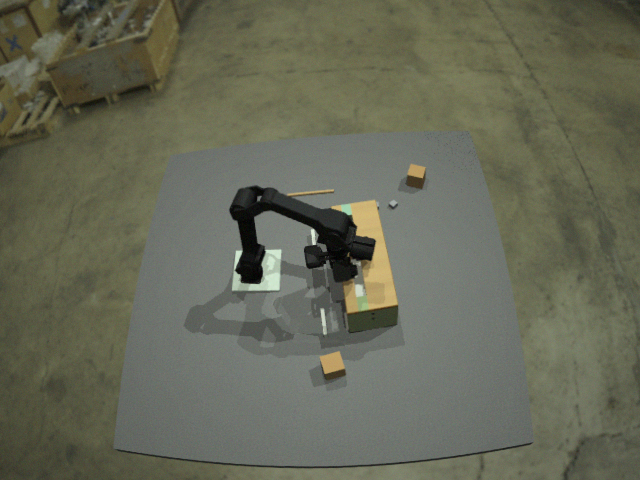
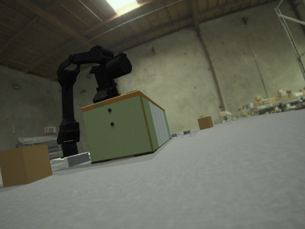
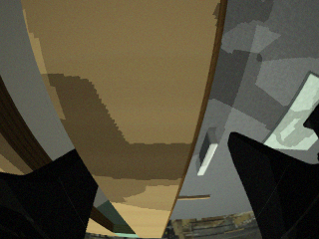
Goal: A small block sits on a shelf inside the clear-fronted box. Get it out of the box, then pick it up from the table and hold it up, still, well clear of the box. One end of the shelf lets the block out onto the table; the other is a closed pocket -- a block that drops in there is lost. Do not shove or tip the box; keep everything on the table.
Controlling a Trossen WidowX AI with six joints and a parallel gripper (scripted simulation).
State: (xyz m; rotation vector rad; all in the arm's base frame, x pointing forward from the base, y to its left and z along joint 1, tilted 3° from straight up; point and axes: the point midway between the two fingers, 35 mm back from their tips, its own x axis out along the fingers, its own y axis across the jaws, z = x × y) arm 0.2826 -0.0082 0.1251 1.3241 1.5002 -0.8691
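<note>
The long box is 30 mm ahead of my gripper tip, 10 mm to the right of it and 30 mm below it. Round my gripper tip: thin wooden stick: 120 mm behind, 340 mm to the left, 80 mm below.
</note>
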